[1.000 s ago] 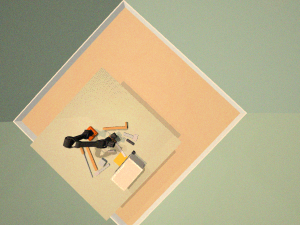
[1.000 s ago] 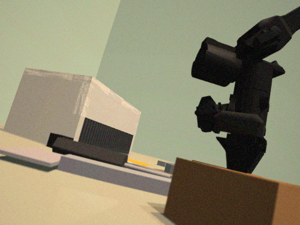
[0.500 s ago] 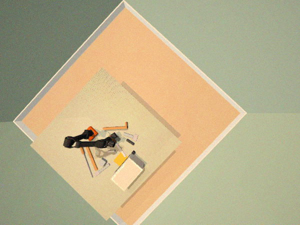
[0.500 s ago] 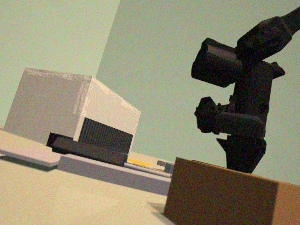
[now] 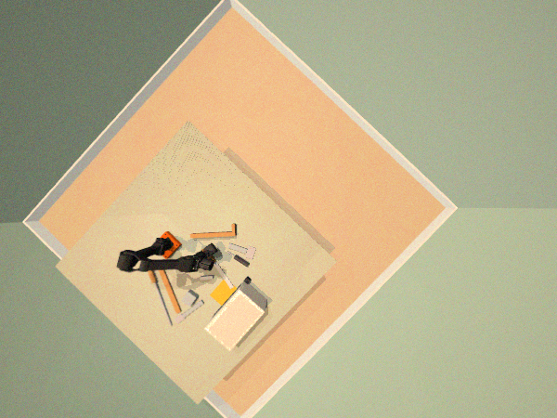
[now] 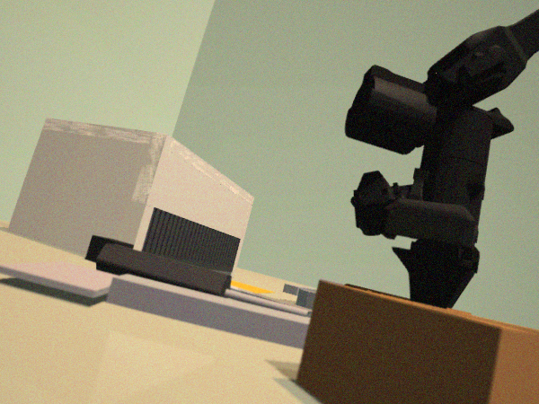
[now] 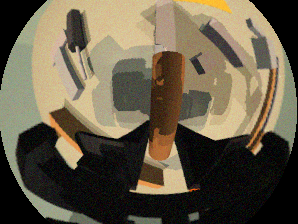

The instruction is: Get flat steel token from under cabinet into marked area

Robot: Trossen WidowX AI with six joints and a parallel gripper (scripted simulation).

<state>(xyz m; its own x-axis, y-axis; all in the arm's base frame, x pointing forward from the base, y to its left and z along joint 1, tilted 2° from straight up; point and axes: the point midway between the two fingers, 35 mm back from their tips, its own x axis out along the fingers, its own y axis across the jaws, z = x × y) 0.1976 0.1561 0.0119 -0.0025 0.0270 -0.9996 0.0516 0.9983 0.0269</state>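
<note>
Now: gripper tip 13 cm short of the dark screwdriver and 13 cm to the right of it. Also, from my gripper tip: token: 43 cm ahead, 7 cm to the right; orange stick: 5 cm ahead, 34 cm to the right.
</note>
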